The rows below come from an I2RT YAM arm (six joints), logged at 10 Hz.
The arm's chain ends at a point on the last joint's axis. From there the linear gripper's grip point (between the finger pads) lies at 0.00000 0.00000 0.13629 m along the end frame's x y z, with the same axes.
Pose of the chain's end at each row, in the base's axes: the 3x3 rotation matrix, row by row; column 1 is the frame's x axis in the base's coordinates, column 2 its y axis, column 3 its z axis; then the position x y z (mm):
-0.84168 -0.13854 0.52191; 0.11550 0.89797 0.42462; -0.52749 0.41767 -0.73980; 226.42 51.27 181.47
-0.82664 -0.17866 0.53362; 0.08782 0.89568 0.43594; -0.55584 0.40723 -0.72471; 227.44 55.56 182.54
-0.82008 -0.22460 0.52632; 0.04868 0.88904 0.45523; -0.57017 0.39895 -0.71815; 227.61 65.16 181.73
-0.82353 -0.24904 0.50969; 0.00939 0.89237 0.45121; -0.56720 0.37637 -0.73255; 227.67 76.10 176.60
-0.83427 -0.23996 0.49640; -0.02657 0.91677 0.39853; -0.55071 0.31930 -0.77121; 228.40 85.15 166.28
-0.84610 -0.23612 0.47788; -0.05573 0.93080 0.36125; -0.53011 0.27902 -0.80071; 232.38 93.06 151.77
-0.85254 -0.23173 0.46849; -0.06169 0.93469 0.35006; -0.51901 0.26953 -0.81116; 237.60 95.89 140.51
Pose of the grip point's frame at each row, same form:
-0.84168 -0.13854 0.52191; 0.11550 0.89797 0.42462; -0.52749 0.41767 -0.73980; 297.55 109.14 80.64
-0.82664 -0.17866 0.53362; 0.08782 0.89568 0.43594; -0.55584 0.40723 -0.72471; 300.17 114.97 83.77
-0.82008 -0.22460 0.52632; 0.04868 0.88904 0.45523; -0.57017 0.39895 -0.71815; 299.34 127.20 83.85
-0.82353 -0.24904 0.50969; 0.00939 0.89237 0.45121; -0.56720 0.37637 -0.73255; 297.14 137.60 76.76
-0.83427 -0.23996 0.49640; -0.02657 0.91677 0.39853; -0.55071 0.31930 -0.77121; 296.05 139.47 61.17
-0.84610 -0.23612 0.47788; -0.05573 0.93080 0.36125; -0.53011 0.27902 -0.80071; 297.51 142.29 42.64
-0.85254 -0.23173 0.46849; -0.06169 0.93469 0.35006; -0.51901 0.26953 -0.81116; 301.45 143.60 29.96

